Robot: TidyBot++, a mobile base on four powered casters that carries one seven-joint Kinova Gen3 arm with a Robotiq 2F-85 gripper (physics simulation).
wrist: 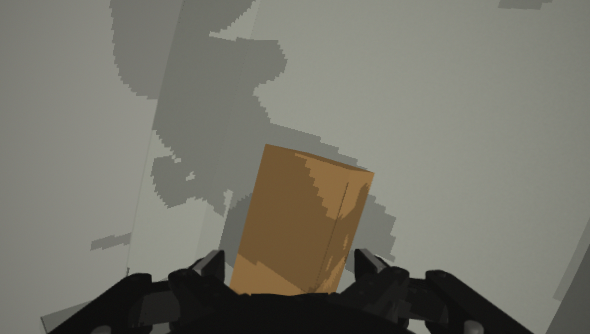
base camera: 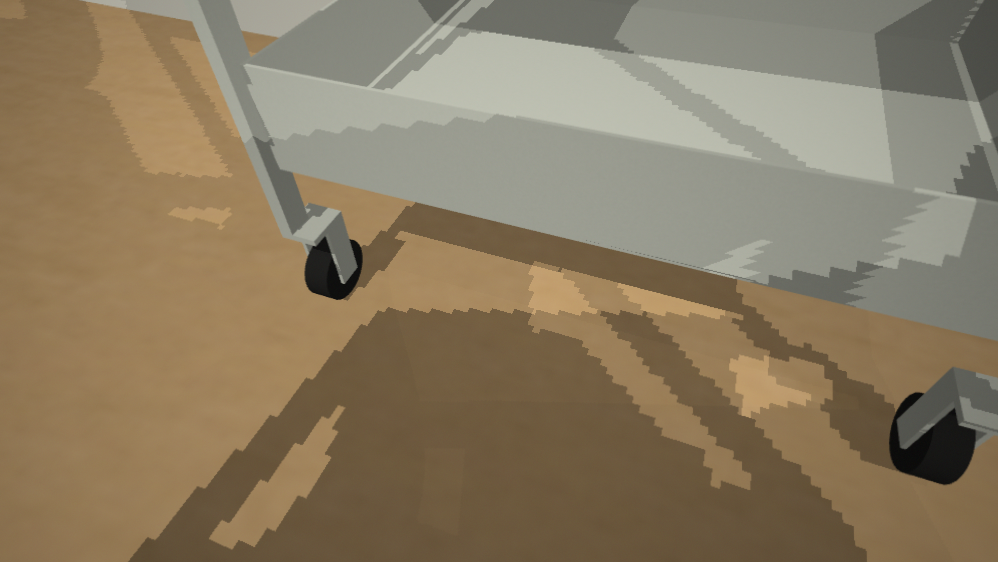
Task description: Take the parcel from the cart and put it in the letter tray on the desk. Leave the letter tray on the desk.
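Frame: origin at the arm's base, x ahead, y left, z up, level; centimetres.
Where they show: gripper, between the fingertips: [wrist: 289, 264].
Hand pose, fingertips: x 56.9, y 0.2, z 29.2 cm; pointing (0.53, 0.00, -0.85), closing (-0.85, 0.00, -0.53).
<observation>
After its pixels a point has its place.
The parcel [wrist: 295, 215] {z 31.8, x 54.9, y -3.5 cm} is an orange-brown box in the wrist view, on the pale grey cart [wrist: 450, 110] {z 26.6, x 47.5, y -9.4 cm} [base camera: 488, 160] {z -22.4, x 35.2, y 1.6 cm}. It is slanted a little, and its near end is hidden behind the gripper's body. My gripper [wrist: 289, 264] {z 29.2, x 56.9, y 0.2 cm} is open, with one fingertip to the left and one to the right of the parcel in the view, and gaps show between them and its sides. How high the fingertips are above the cart's surface is hard to tell. The desk and the letter tray do not show in either view.
In the base camera view the cart's side wall crosses the upper part, with a corner post [base camera: 247, 125] {z -22.9, x 39.1, y 16.0 cm} at the left. Black caster wheels [base camera: 333, 268] {z -35.8, x 39.9, y 14.2 cm} [base camera: 932, 438] {z -35.2, x 26.5, y -23.8 cm} stand on the brown floor [base camera: 104, 349] {z -39.6, x 34.7, y 31.4 cm}. In the wrist view a raised cart wall runs along the left of the parcel.
</observation>
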